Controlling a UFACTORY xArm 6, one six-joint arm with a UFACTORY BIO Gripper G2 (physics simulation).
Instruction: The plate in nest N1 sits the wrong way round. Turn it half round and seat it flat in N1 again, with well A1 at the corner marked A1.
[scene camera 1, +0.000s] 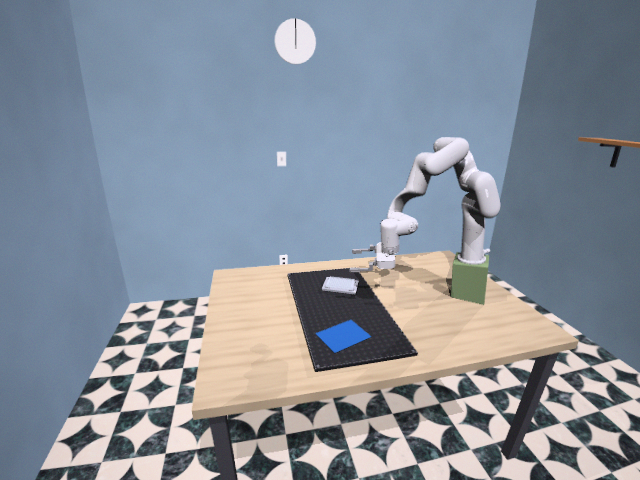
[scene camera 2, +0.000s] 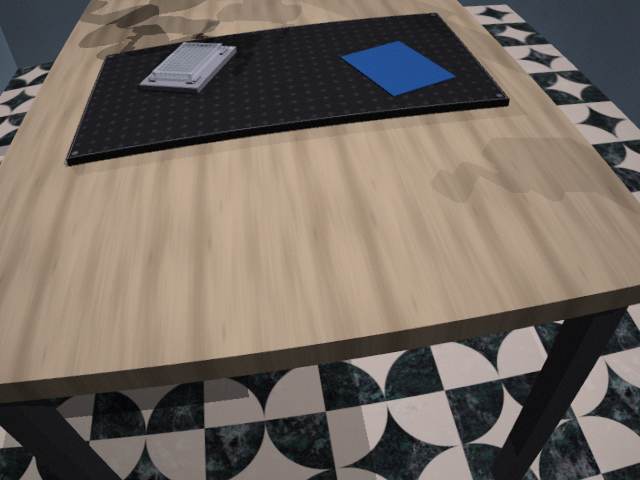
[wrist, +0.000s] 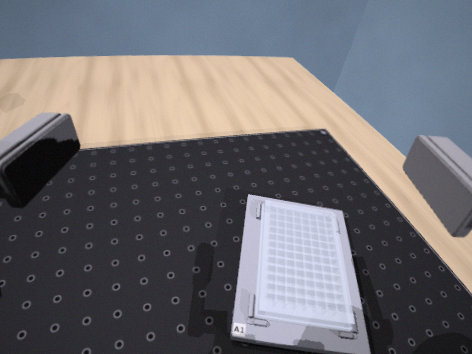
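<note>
The clear, gridded plate (scene camera 1: 341, 282) (scene camera 2: 183, 59) (wrist: 304, 262) lies in the pale grey nest (scene camera 1: 338, 292) (scene camera 2: 212, 69) (wrist: 245, 280), between its corner clips, and looks flat. A white A1 label (wrist: 239, 330) is on the nest's near left corner in the wrist view. The plate's own A1 mark cannot be made out, so which way round it sits cannot be told. My gripper (scene camera 1: 353, 260) (wrist: 240, 172) is open and empty, its fingers wide apart and pointing sideways. It is above and to the right of the nest in scene camera 1, apart from the plate. It does not show in scene camera 2.
The nest stands on a black perforated board (scene camera 1: 356, 315) (scene camera 2: 289, 103) (wrist: 150, 225). A blue sheet (scene camera 1: 343, 335) (scene camera 2: 398, 68) lies at the board's other end. The board lies on a wooden table (scene camera 1: 248, 330) (scene camera 2: 258, 232) (wrist: 175, 95). The arm stands on a green block (scene camera 1: 469, 279).
</note>
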